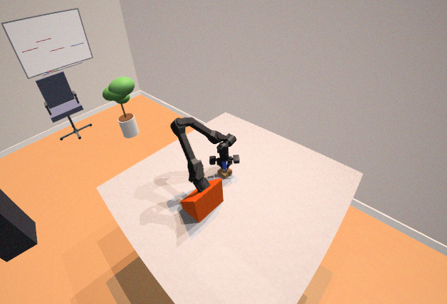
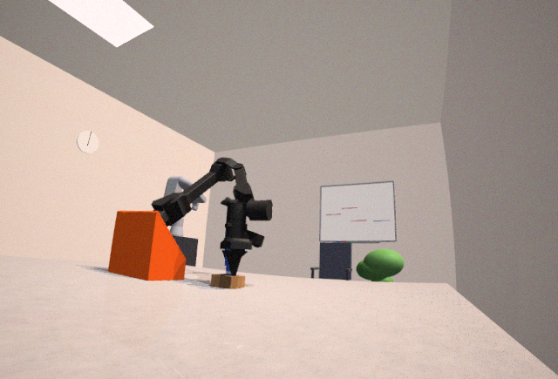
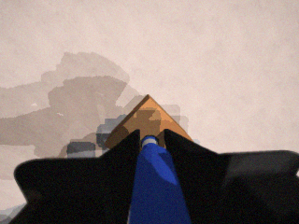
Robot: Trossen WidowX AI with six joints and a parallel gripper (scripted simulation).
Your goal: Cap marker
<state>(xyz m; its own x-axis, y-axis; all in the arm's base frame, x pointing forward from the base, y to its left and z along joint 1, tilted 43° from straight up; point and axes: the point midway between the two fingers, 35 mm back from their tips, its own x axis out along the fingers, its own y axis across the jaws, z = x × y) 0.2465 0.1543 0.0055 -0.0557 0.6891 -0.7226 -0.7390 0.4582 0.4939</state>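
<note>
My gripper tip is 5 cm below the blue cap, 1 cm to the left of it and 1 cm past it. Round my gripper tip: holder block (2 cm below, 1 cm to the right, 1 cm behind).
</note>
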